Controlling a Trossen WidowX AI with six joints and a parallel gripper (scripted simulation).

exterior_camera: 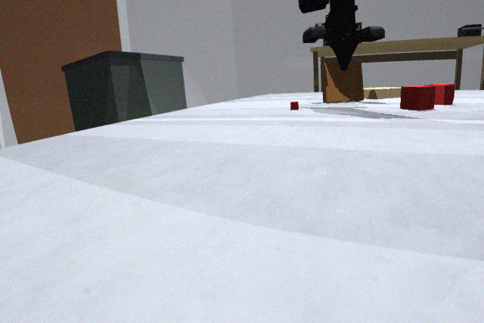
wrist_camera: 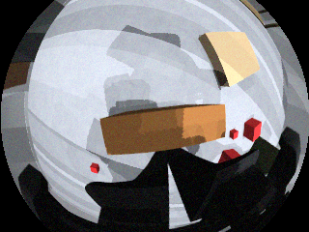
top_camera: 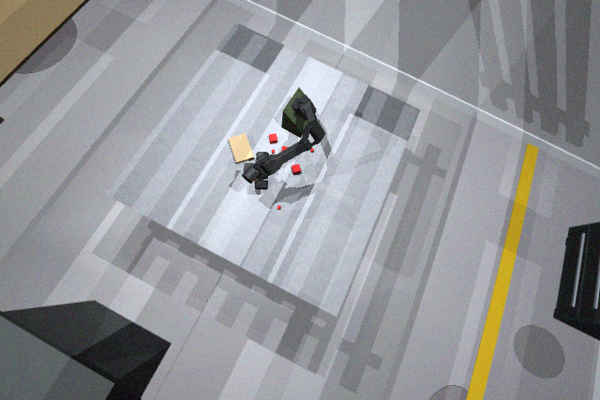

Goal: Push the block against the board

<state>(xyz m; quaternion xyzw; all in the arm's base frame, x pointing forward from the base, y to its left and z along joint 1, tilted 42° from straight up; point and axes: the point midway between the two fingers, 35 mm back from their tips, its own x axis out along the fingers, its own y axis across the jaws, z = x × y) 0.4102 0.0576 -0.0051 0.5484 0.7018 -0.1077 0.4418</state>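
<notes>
Right now the orange square block is 10 mm ahead of my gripper tip, 10 mm to the right of it and 30 mm below it. From my gripper tip the other things lie so: board (90 mm behind, 190 mm to the right, 60 mm below).
</notes>
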